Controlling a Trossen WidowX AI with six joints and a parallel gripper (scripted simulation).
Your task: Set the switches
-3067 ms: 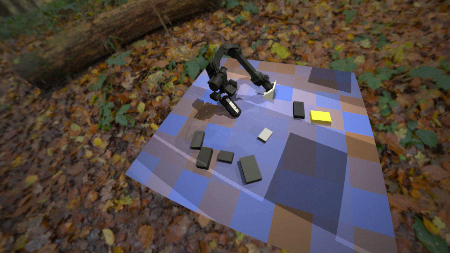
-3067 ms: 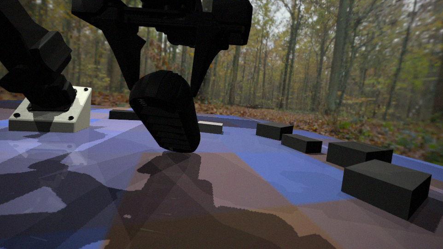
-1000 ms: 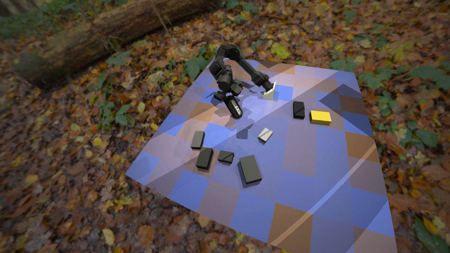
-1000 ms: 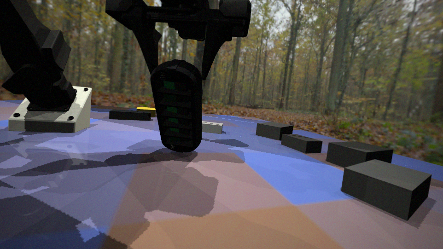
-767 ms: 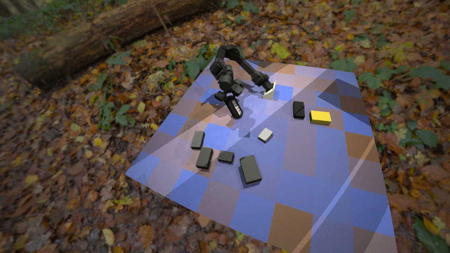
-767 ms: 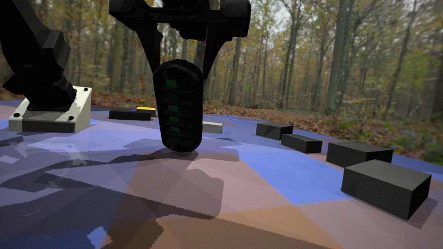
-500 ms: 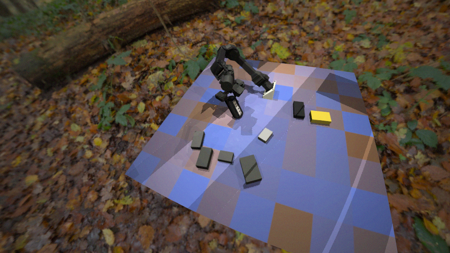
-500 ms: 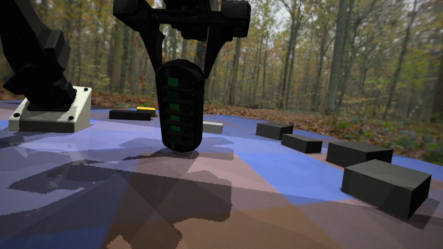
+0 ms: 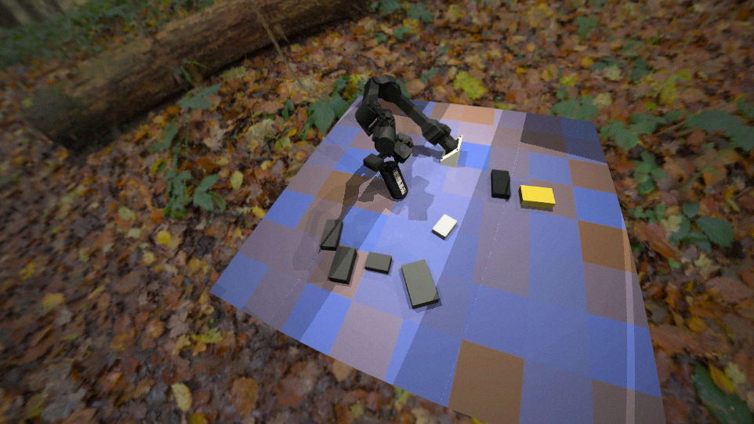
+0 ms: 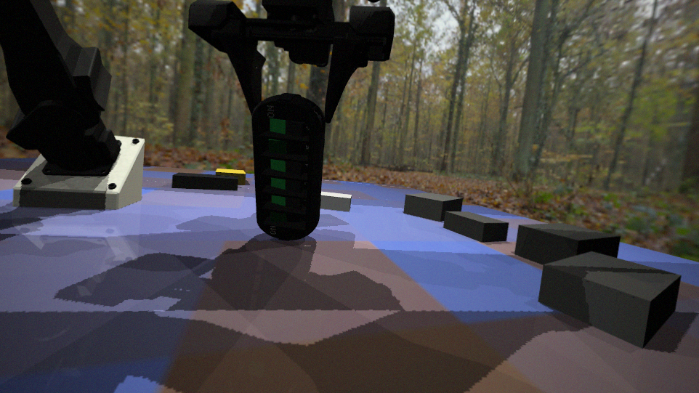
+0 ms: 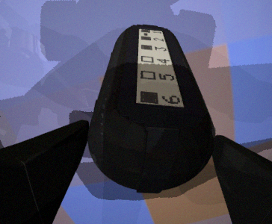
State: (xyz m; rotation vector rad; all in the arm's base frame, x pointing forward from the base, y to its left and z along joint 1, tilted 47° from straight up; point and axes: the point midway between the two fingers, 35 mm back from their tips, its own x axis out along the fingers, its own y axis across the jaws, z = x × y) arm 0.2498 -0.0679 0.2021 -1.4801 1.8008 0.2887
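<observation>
Now: gripper tip 120 mm short of the white block, 220 mm to the right of it and 120 mm above it. Round my gripper tip: dark block (120 mm behind, 400 mm to the left, 120 mm below); then yellow block (90 mm behind, 530 mm to the left, 120 mm below).
</observation>
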